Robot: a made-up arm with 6 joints. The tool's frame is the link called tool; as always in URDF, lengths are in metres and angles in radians.
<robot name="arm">
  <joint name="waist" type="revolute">
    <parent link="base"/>
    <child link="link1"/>
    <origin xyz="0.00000 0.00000 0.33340"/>
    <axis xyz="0 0 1"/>
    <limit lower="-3.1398" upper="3.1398" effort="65" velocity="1.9"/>
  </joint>
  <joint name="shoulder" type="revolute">
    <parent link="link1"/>
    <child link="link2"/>
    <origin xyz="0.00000 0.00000 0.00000" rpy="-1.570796 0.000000 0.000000"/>
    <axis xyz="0 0 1"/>
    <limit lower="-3.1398" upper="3.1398" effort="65" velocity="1.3"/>
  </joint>
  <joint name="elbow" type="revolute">
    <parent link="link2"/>
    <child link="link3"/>
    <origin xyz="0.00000 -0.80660 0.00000" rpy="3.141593 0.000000 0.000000"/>
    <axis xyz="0 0 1"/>
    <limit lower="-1.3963" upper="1.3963" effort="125" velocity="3.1"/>
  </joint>
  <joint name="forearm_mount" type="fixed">
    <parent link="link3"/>
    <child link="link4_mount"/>
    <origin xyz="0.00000 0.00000 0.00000"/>
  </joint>
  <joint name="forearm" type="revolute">
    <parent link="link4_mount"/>
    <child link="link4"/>
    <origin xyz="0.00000 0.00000 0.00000" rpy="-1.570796 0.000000 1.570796"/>
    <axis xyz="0 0 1"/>
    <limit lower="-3.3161" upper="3.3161" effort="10" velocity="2.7"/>
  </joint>
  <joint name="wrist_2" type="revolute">
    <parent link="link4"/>
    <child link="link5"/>
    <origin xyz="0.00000 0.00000 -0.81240" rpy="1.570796 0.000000 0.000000"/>
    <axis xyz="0 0 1"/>
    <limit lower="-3.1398" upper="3.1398" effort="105" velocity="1.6"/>
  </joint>
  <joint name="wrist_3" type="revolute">
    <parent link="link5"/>
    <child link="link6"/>
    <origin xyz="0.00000 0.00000 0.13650" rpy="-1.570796 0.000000 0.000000"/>
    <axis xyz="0 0 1"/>
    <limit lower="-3.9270" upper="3.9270" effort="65" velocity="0.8"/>
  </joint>
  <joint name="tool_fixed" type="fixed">
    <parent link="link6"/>
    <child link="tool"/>
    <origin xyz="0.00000 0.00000 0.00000" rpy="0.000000 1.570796 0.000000"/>
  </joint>
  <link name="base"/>
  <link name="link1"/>
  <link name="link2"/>
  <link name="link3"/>
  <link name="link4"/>
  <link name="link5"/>
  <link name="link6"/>
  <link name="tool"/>
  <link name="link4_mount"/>
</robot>
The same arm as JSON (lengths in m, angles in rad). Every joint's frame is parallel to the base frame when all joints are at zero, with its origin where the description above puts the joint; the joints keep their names.
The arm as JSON. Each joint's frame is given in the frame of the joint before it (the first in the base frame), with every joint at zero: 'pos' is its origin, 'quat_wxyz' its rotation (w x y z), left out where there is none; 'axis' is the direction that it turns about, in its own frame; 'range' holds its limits. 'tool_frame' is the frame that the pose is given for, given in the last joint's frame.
{"length_unit": "m", "angle_unit": "rad", "joints": [{"joint": "waist", "pos": [0.0, 0.0, 0.3334], "axis": [0.0, 0.0, 1.0], "range": [-3.1398, 3.1398]}, {"joint": "shoulder", "pos": [0.0, 0.0, 0.0], "axis": [0.0, 1.0, 0.0], "range": [-3.1398, 3.1398]}, {"joint": "elbow", "pos": [0.0, 0.0, 0.8066], "axis": [0.0, -1.0, 0.0], "range": [-1.3963, 1.3963]}, {"joint": "forearm", "pos": [0.0, 0.0, 0.0], "axis": [-1.0, 0.0, 0.0], "range": [-3.3161, 3.3161]}, {"joint": "wrist_2", "pos": [0.8124, 0.0, 0.0], "axis": [0.0, -1.0, 0.0], "range": [-3.1398, 3.1398]}, {"joint": "wrist_3", "pos": [0.0, -0.1365, 0.0], "axis": [-1.0, 0.0, 0.0], "range": [-3.927, 3.927]}], "tool_frame": {"pos": [0.0, 0.0, 0.0], "quat_wxyz": [1.0, 0.0, 0.0, 0.0]}}
